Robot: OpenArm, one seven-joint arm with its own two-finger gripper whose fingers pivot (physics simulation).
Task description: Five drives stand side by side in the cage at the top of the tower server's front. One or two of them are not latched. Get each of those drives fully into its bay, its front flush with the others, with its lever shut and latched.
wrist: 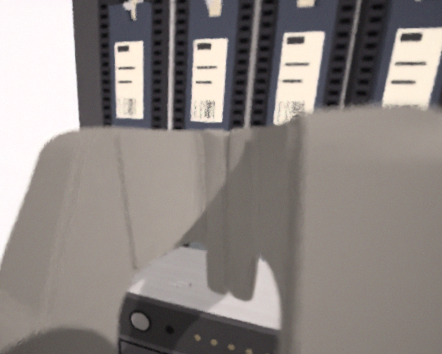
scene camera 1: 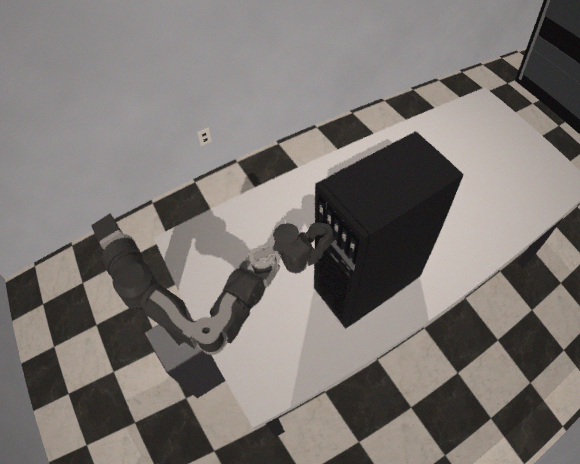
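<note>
The black tower server [scene camera 1: 395, 215] stands upright on the table, its drive cage [wrist: 88, 65] at the top of its front. Five pale drive marks show in the scene view, too small to judge levers. In the wrist view, the first drive [wrist: 129, 80], second drive [wrist: 209, 80], third drive [wrist: 299, 75] and fourth drive [wrist: 412, 65] from the left show white labels. The second looks about level with its neighbours. Their cream latch parts are cut by the top edge, so latching cannot be told. My gripper [scene camera 1: 328, 239] [wrist: 237, 209] is shut and empty, its tips by the server front, below the labels in the wrist view.
A silver strip [wrist: 167, 280] crosses the server front below the cage, with a dark panel [wrist: 180, 335] with a round button and small lights under it. The white table [scene camera 1: 500, 150] carries the server. A dark cabinet [scene camera 1: 560, 60] stands at the upper right.
</note>
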